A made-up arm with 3 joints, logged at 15 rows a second.
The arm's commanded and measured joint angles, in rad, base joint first. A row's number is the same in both.
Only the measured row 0 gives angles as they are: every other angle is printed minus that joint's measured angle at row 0.
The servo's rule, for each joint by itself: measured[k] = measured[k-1] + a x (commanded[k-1-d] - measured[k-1]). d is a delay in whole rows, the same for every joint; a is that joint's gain. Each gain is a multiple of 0.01, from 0.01 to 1. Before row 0 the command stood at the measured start. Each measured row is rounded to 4 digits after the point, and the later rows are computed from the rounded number. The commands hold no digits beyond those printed.
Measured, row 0:
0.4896, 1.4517, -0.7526
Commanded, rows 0 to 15:
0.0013, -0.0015, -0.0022
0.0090, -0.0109, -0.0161
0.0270, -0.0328, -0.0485
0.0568, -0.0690, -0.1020
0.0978, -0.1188, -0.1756
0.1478, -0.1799, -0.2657
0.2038, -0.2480, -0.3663
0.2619, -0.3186, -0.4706
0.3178, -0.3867, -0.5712
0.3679, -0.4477, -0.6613
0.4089, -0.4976, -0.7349
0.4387, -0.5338, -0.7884
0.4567, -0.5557, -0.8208
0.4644, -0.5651, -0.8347
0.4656, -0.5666, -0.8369
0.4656, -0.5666, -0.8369
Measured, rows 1 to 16:
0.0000, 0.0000, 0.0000
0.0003, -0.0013, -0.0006
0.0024, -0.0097, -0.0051
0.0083, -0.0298, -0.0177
0.0199, -0.0639, -0.0421
0.0386, -0.1117, -0.0808
0.0648, -0.1710, -0.1344
0.0982, -0.2380, -0.2017
0.1375, -0.3081, -0.2797
0.1808, -0.3765, -0.3642
0.2257, -0.4384, -0.4504
0.2697, -0.4899, -0.5329
0.3103, -0.5281, -0.6070
0.3454, -0.5521, -0.6690
0.3740, -0.5634, -0.7171
0.3960, -0.5662, -0.7518
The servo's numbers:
d 1
a 0.24 0.87 0.29

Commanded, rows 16 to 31:
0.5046, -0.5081, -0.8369
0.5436, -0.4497, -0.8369
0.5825, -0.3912, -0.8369
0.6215, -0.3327, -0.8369
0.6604, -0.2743, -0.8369
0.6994, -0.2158, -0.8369
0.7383, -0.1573, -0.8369
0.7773, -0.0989, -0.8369
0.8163, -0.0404, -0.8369
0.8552, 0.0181, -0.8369
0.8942, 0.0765, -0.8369
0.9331, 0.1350, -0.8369
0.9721, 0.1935, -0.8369
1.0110, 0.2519, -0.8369
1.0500, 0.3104, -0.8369
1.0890, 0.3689, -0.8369
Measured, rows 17 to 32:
0.4127, -0.5665, -0.7765
0.4348, -0.5157, -0.7940
0.4609, -0.4583, -0.8064
0.4901, -0.3999, -0.8152
0.5216, -0.3414, -0.8215
0.5549, -0.2830, -0.8260
0.5896, -0.2245, -0.8292
0.6253, -0.1660, -0.8314
0.6618, -0.1076, -0.8330
0.6989, -0.0491, -0.8341
0.7364, 0.0094, -0.8349
0.7743, 0.0678, -0.8355
0.8124, 0.1263, -0.8359
0.8507, 0.1848, -0.8362
0.8892, 0.2432, -0.8364
0.9278, 0.3017, -0.8365

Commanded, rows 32 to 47:
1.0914, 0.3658, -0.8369
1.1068, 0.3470, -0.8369
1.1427, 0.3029, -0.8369
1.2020, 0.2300, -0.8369
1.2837, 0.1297, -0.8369
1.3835, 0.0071, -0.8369
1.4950, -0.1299, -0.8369
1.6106, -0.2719, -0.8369
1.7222, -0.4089, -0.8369
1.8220, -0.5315, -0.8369
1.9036, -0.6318, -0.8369
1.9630, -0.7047, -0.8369
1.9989, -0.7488, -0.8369
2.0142, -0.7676, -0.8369
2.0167, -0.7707, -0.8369
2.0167, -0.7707, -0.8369
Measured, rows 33 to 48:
0.9665, 0.3602, -0.8366
0.9965, 0.3651, -0.8367
1.0230, 0.3494, -0.8368
1.0517, 0.3089, -0.8368
1.0878, 0.2403, -0.8368
1.1348, 0.1441, -0.8368
1.1945, 0.0249, -0.8368
1.2666, -0.1098, -0.8368
1.3492, -0.2508, -0.8368
1.4387, -0.3883, -0.8368
1.5307, -0.5129, -0.8368
1.6202, -0.6163, -0.8368
1.7025, -0.6932, -0.8368
1.7736, -0.7416, -0.8368
1.8313, -0.7642, -0.8368
1.8758, -0.7699, -0.8368

